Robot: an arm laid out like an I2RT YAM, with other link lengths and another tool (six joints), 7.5 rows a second.
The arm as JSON. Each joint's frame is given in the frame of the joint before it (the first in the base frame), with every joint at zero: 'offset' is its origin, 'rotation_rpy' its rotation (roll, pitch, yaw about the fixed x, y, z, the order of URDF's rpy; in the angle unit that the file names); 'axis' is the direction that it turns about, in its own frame. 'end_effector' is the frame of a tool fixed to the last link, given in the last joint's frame.
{
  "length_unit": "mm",
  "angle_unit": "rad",
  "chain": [
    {
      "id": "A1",
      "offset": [
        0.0,
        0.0,
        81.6
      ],
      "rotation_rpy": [
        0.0,
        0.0,
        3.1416
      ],
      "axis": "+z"
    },
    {
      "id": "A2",
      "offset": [
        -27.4,
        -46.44,
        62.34
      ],
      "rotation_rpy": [
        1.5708,
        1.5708,
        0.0
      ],
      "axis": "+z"
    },
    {
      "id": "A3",
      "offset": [
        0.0,
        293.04,
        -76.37
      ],
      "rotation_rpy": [
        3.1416,
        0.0,
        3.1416
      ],
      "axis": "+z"
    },
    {
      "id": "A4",
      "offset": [
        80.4,
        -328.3,
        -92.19
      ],
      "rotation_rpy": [
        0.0,
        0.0,
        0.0
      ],
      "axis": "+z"
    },
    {
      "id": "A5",
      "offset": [
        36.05,
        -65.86,
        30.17
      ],
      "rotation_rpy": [
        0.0,
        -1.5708,
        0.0
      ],
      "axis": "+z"
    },
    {
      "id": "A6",
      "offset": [
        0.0,
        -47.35,
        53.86
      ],
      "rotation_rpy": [
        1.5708,
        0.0,
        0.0
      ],
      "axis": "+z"
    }
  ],
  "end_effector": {
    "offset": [
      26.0,
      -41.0,
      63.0
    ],
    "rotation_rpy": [
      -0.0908,
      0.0,
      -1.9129
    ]
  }
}
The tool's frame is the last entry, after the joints.
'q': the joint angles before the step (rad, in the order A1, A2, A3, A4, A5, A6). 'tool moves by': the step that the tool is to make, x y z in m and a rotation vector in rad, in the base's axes. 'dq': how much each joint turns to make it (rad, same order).
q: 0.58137, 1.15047, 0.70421, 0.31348, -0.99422, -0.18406
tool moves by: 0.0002, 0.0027, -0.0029, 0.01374, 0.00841, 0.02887
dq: 0.00139, 0.01991, -0.00407, 0.04456, -0.02924, 0.02369
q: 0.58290, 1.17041, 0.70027, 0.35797, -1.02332, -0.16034
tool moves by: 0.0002, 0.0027, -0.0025, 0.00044, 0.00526, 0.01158
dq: 0.00441, 0.01322, 0.00125, 0.01188, -0.00749, 0.00473
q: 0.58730, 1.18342, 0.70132, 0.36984, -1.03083, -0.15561
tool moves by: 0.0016, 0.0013, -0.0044, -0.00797, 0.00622, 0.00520
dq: -0.00104, 0.01281, 0.00135, -0.00471, -0.00581, -0.00766
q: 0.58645, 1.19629, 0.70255, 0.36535, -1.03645, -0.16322
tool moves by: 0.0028, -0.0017, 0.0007, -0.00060, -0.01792, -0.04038
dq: -0.00044, -0.00680, -0.00443, 0.00361, 0.04093, -0.01013
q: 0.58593, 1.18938, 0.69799, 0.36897, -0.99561, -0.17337
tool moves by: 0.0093, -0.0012, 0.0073, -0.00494, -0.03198, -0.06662
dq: -0.00450, 0.00275, 0.02267, -0.01627, 0.06429, -0.02473
